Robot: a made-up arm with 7 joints. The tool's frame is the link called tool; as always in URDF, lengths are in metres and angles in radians.
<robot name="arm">
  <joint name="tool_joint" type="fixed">
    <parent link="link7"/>
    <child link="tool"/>
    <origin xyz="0 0 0" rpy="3.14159 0 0"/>
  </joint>
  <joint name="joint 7" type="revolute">
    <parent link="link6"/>
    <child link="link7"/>
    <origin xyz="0 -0.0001 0.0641" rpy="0 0 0"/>
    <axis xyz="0 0 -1"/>
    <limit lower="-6.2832" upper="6.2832" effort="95" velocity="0.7"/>
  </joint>
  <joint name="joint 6" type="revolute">
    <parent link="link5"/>
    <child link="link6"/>
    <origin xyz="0 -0.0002 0.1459" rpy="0 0 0"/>
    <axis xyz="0 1 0"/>
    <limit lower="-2.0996" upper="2.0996" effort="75" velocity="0.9"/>
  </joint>
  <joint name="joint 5" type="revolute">
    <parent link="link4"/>
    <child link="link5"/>
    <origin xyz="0 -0.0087 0.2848" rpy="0 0 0"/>
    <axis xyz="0 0 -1"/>
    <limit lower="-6.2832" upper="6.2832" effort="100" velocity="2.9"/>
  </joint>
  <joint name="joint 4" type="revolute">
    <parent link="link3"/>
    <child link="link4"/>
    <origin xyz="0 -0.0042 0.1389" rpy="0 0 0"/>
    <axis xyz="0 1 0"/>
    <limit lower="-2.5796" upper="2.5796" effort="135" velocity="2.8"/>
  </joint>
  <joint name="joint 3" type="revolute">
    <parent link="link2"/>
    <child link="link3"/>
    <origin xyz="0 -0.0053 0.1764" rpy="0 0 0"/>
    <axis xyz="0 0 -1"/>
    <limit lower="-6.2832" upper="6.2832" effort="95" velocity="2.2"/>
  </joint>
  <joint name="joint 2" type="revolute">
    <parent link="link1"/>
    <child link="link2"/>
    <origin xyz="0 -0.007 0.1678" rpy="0 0 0"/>
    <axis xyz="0 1 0"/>
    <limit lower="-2.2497" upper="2.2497" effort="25" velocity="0.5"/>
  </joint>
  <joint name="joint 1" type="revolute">
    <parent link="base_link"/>
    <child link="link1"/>
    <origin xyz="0 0 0.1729" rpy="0 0 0"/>
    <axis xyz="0 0 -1"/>
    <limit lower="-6.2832" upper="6.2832" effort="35" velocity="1.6"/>
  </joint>
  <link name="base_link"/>
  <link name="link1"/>
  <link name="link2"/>
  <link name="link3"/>
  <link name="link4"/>
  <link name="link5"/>
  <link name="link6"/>
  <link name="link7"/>
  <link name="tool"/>
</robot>
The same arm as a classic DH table. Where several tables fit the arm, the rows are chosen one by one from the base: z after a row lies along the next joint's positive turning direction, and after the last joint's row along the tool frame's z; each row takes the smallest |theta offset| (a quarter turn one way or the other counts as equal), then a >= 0, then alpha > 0; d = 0 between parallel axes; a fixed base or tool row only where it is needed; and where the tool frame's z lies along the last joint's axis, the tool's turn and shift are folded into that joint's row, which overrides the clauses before.
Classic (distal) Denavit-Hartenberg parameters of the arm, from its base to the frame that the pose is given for. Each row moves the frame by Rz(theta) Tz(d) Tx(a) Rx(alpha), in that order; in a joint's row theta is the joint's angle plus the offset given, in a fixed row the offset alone. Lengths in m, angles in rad.
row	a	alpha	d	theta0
base (fixed)	0	3.1416	0	0
joint 1	0	1.5708	-0.3407	0
joint 2	0	-1.5708	-0.0123	0
joint 3	0	1.5708	-0.3153	0
joint 4	0	-1.5708	-0.0129	0
joint 5	0	1.5708	-0.4307	0
joint 6	0	-1.5708	-0.0003	0
joint 7	0	0	-0.0641	0
Joint limits (rad, base to tool): -6.2832..6.2832 -2.2497..2.2497 -6.2832..6.2832 -2.5796..2.5796 -6.2832..6.2832 -2.0996..2.0996 -6.2832..6.2832

